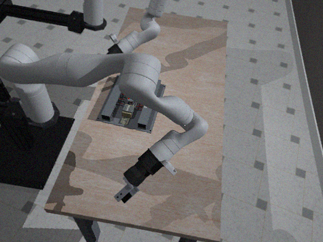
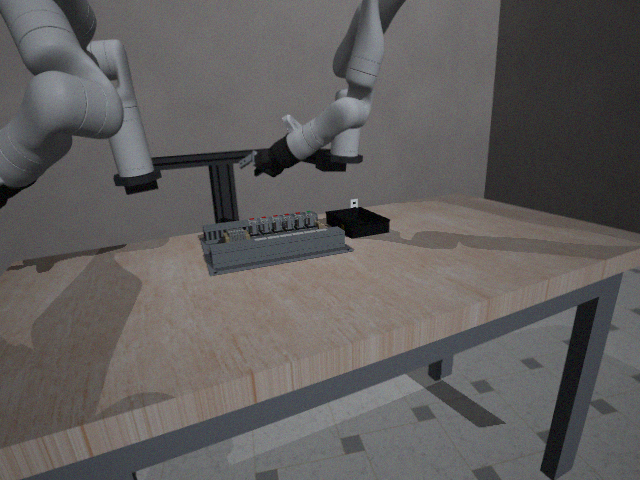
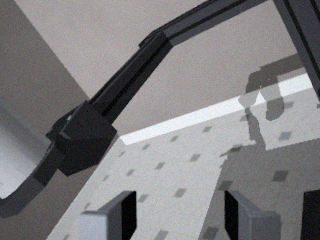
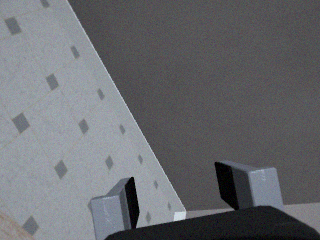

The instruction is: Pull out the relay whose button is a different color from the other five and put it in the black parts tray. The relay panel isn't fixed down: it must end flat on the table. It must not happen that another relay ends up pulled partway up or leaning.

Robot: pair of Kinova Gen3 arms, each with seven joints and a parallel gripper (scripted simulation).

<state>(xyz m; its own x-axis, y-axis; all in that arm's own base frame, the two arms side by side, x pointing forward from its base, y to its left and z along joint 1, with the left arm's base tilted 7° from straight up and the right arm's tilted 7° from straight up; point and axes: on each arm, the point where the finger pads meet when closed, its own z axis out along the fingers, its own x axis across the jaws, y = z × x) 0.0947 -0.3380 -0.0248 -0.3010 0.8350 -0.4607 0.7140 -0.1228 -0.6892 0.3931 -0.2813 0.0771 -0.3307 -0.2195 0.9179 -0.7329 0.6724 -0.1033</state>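
Note:
My left gripper is now 210 mm short of the green-button relay, 80 mm to the right of it and 120 mm above it. The rest, counted from my left hand: black parts tray 190 mm ahead, 230 mm to the left, 150 mm below; grey relay panel 210 mm ahead, 20 mm to the right, 140 mm below.

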